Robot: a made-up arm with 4 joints. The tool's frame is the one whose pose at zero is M. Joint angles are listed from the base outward.
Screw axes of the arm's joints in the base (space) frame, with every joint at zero. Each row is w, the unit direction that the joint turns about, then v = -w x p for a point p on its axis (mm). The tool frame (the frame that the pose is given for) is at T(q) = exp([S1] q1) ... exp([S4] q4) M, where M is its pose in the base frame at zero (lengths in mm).
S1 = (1, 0, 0, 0, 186, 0)
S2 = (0, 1, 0, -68, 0, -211)
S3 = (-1, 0, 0, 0, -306, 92)
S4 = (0, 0, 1, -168, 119, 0)
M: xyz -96 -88 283 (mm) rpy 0 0 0 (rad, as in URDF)
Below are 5 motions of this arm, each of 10 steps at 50 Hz.
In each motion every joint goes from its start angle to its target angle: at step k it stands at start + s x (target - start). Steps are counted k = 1, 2, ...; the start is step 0. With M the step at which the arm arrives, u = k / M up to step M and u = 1 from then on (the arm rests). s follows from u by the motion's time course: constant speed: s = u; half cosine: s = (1 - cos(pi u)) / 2; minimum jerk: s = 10 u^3 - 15 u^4 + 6 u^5.
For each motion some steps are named. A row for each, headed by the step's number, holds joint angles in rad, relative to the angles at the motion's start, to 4 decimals.
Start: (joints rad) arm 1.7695 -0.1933 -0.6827 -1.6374
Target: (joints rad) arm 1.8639 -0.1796 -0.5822 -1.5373
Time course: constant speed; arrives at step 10
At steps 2, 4, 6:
2: 0.0189 0.0027 0.0201 0.0200
4: 0.0378 0.0055 0.0402 0.0400
6: 0.0566 0.0082 0.0603 0.0601

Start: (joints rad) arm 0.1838 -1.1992 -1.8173 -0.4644
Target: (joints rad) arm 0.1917 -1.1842 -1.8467 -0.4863
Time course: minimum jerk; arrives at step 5
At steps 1, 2, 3, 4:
1: 0.0005 0.0009 -0.0017 -0.0013
2: 0.0025 0.0048 -0.0093 -0.0070
3: 0.0054 0.0102 -0.0201 -0.0149
4: 0.0074 0.0141 -0.0277 -0.0206

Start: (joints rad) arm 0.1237 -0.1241 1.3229 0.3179
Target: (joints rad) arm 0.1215 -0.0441 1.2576 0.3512
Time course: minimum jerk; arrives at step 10
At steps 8, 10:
8: -0.0021 0.0754 -0.0615 0.0314
10: -0.0022 0.0800 -0.0653 0.0333

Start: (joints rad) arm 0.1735 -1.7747 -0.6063 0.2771
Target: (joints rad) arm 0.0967 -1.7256 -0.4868 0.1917
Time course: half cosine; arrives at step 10
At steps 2, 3, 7, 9, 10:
2: -0.0073 0.0047 0.0114 -0.0082
3: -0.0158 0.0101 0.0246 -0.0176
7: -0.0610 0.0390 0.0949 -0.0678
9: -0.0749 0.0479 0.1166 -0.0833
10: -0.0768 0.0491 0.1195 -0.0854

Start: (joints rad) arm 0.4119 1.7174 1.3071 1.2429
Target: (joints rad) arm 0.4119 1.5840 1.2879 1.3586
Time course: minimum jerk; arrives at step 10
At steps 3, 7, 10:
3: 0.0000 -0.0218 -0.0031 0.0189
7: 0.0000 -0.1116 -0.0161 0.0968
10: 0.0000 -0.1334 -0.0192 0.1157

